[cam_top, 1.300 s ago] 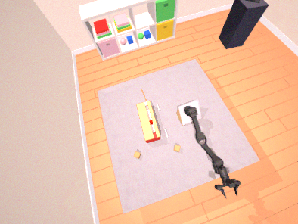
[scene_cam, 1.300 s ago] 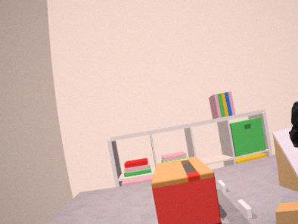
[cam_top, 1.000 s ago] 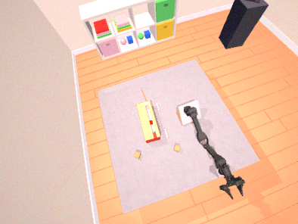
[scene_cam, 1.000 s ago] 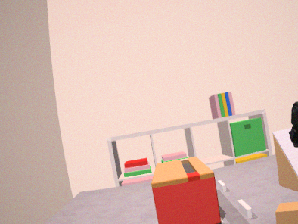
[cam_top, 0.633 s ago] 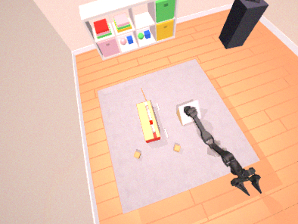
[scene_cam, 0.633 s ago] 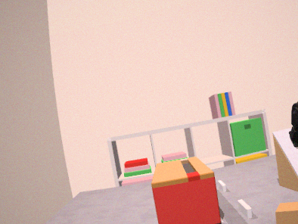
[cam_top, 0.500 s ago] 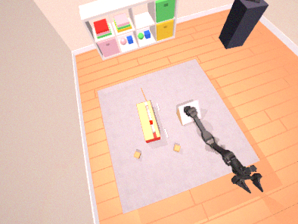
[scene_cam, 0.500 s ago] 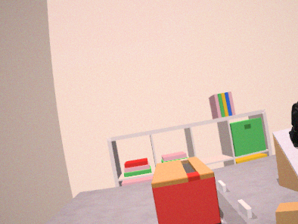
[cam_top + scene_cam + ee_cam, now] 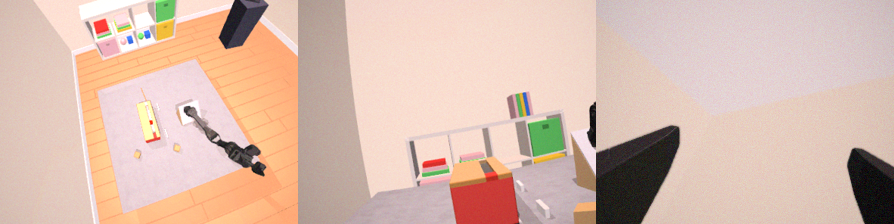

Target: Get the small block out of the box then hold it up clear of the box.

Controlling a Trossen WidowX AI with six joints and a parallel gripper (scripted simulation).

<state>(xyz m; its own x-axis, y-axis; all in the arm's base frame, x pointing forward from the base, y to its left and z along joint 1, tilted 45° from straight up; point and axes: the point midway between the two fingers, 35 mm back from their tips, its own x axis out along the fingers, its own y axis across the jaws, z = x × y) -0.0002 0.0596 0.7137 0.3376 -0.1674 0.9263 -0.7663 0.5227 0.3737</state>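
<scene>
My gripper tip is 410 mm short of the box, 550 mm to the left of it and 560 mm above it.
</scene>
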